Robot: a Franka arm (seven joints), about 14 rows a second.
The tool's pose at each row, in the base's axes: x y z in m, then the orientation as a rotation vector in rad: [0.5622 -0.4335 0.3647 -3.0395 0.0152 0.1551]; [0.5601 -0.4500 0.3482 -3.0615 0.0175 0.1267]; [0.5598 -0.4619 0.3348 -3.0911 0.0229 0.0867]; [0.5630 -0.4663 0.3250 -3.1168 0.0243 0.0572]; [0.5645 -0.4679 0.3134 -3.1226 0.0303 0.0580]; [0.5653 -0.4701 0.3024 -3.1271 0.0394 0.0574]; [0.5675 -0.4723 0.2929 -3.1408 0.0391 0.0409]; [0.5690 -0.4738 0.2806 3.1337 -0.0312 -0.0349]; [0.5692 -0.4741 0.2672 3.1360 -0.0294 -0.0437]
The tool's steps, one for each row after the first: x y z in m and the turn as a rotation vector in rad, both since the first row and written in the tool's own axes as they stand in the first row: [-0.0003 0.0181 0.0149 -0.0205 0.0194 0.0015]; [0.0008 0.0312 0.0271 -0.0485 0.0463 0.0050]; [0.0050 0.0365 0.0360 -0.0733 0.0658 0.0061]; [0.0077 0.0392 0.0472 -0.0790 0.0656 0.0103]; [0.0096 0.0424 0.0578 -0.0833 0.0664 0.0163]; [0.0128 0.0455 0.0667 -0.0967 0.0771 0.0161]; [0.0155 0.0482 0.0786 -0.1047 0.0806 0.0114]; [0.0171 0.0498 0.0918 -0.1024 0.0750 0.0104]
